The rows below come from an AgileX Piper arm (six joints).
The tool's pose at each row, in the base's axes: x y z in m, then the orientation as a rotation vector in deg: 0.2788, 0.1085, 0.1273, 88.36, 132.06, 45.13; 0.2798, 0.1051, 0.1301, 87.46, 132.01, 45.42; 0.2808, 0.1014, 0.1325, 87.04, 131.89, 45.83; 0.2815, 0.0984, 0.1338, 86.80, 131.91, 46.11; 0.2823, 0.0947, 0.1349, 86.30, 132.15, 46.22; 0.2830, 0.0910, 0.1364, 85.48, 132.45, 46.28; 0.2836, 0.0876, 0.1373, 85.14, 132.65, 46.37; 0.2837, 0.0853, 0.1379, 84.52, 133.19, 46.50; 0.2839, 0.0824, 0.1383, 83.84, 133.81, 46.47; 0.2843, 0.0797, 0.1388, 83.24, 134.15, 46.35; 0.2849, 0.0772, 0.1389, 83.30, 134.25, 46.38; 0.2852, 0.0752, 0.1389, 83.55, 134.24, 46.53; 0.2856, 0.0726, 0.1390, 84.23, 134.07, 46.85
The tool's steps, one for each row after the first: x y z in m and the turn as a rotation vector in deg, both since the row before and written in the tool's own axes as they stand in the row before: -0.0033, 0.0014, -0.0028, -0.46, -0.05, -0.56; -0.0036, 0.0010, -0.0025, -0.38, 0.07, -0.20; -0.0029, 0.0004, -0.0016, -0.19, 0.13, -0.12; -0.0036, 0.0001, -0.0016, -0.08, 0.13, -0.36; -0.0035, 0.0003, -0.0020, -0.13, 0.08, -0.60; -0.0033, -0.0001, -0.0015, -0.04, 0.12, -0.25; -0.0021, -0.0003, -0.0011, 0.05, 0.33, -0.48; -0.0027, -0.0006, -0.0011, 0.14, 0.29, -0.56; -0.0025, -0.0003, -0.0011, 0.05, 0.06, -0.48; -0.0025, -0.0004, -0.0006, 0.06, 0.10, 0.03; -0.0019, -0.0005, -0.0005, 0.01, 0.12, 0.20; -0.0025, -0.0005, -0.0007, -0.01, 0.18, 0.54
